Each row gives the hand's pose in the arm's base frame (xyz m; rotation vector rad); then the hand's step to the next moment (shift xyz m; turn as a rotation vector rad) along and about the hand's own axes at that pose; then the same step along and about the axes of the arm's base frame.
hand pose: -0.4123 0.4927 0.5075 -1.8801 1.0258 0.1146
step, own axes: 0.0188 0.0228 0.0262 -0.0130 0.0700 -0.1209
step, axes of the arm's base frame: 0.0049 0.0047 -0.0389 -0.0966 -0.0992 0.0225
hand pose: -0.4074 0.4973 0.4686 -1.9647 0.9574 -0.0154
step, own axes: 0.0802 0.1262 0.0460 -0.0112 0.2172 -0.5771
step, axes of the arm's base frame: -0.0048 -0.0513 -0.1477 -0.3537 -0.4735 0.1762
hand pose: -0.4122 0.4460 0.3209 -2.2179 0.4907 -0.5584
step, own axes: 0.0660 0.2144 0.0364 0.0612 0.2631 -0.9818
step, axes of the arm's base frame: 0.0387 -0.1449 -0.1708 -0.5176 -0.7804 0.4000
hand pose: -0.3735 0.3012 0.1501 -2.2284 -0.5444 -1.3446
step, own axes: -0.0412 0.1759 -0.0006 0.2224 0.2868 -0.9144
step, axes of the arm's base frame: 0.0797 -0.1459 -0.0707 -0.3862 -0.7458 0.5123
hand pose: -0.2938 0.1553 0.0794 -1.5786 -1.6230 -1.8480
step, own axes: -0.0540 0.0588 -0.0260 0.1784 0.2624 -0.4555
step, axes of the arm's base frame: 0.0501 -0.0672 -0.0042 -0.1321 -0.3845 0.3779
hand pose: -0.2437 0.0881 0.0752 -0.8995 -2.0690 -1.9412
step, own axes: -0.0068 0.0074 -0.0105 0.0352 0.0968 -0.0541
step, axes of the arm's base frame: 0.0064 -0.0123 0.0043 0.0075 -0.0431 0.1078
